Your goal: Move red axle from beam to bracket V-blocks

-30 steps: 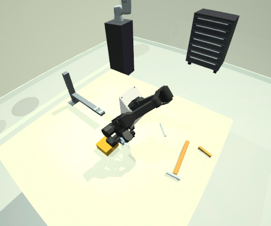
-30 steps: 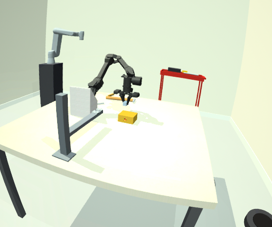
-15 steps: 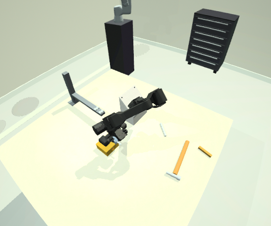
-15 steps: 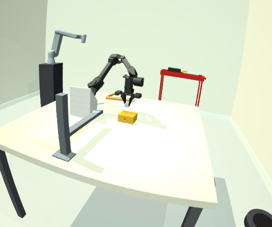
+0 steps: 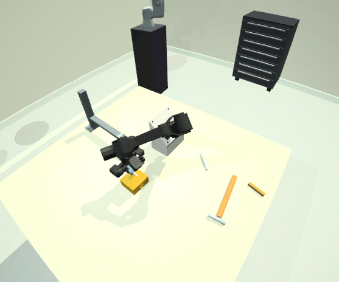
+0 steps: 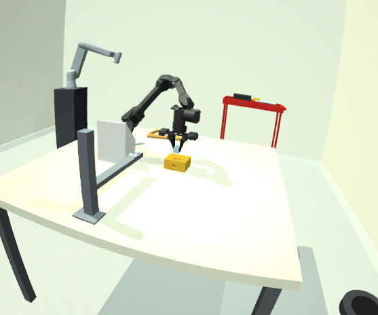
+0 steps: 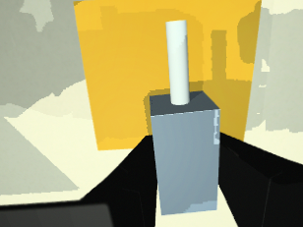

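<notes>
Right now the yellow beam is 7 cm below my gripper tip and 2 cm to the left of it. The rest, counted from my gripper tip: orange bar: 59 cm to the left, 29 cm behind, 8 cm below; then pale cube: 2 cm to the left, 1 cm above; then white rod: 32 cm behind, 27 cm to the left, 9 cm below.
</notes>
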